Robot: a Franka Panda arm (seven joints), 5 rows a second.
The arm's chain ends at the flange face. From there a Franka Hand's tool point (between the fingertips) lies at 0.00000 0.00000 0.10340 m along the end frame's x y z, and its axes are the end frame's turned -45 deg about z.
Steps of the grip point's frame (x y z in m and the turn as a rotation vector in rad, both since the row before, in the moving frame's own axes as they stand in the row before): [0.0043, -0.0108, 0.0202, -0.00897, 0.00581, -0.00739]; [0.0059, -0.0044, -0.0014, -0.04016, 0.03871, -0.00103]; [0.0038, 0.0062, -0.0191, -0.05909, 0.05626, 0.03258]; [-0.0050, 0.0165, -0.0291, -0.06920, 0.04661, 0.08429]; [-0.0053, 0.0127, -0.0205, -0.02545, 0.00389, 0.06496]
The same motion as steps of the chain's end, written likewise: [-0.0057, -0.0109, 0.0202, -0.00223, 0.01045, -0.00739]; [-0.0047, -0.0074, -0.0012, -0.00103, 0.05577, -0.00103]; [-0.0013, 0.0014, -0.0188, -0.00200, 0.08156, 0.03258]; [-0.0002, 0.0132, -0.0287, -0.01597, 0.08189, 0.08429]; [0.0031, 0.0111, -0.0205, -0.01525, 0.02075, 0.06496]
